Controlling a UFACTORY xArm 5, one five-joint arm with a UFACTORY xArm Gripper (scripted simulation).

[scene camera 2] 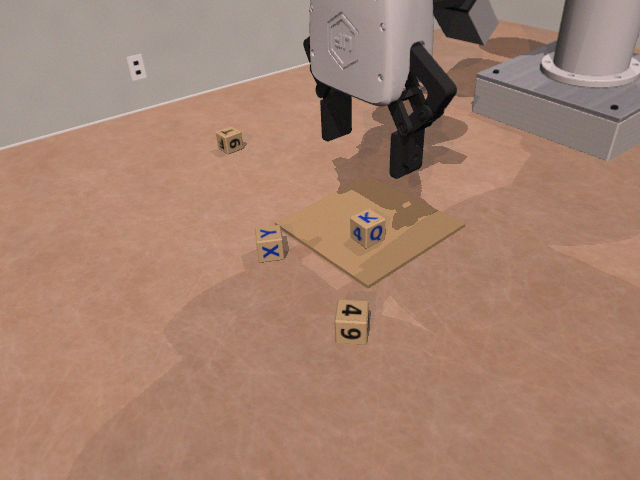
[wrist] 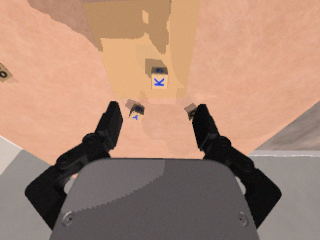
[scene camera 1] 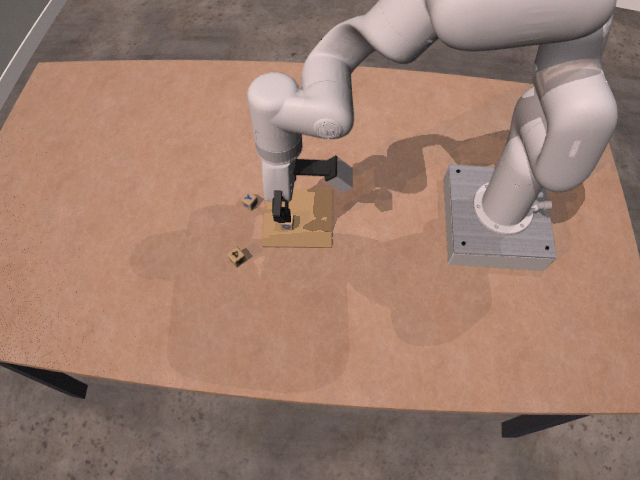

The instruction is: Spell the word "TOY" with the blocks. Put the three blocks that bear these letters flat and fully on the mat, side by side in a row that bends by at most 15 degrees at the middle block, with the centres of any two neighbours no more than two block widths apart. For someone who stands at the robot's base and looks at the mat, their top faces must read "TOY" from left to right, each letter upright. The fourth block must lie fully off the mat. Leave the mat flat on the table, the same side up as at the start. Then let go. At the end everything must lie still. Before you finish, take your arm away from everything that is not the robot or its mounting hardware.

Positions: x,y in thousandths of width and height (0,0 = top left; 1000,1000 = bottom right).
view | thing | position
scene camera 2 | my gripper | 577,320
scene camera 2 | mat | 645,474
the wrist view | my gripper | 495,465
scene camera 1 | my gripper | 446,416
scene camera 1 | mat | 488,434
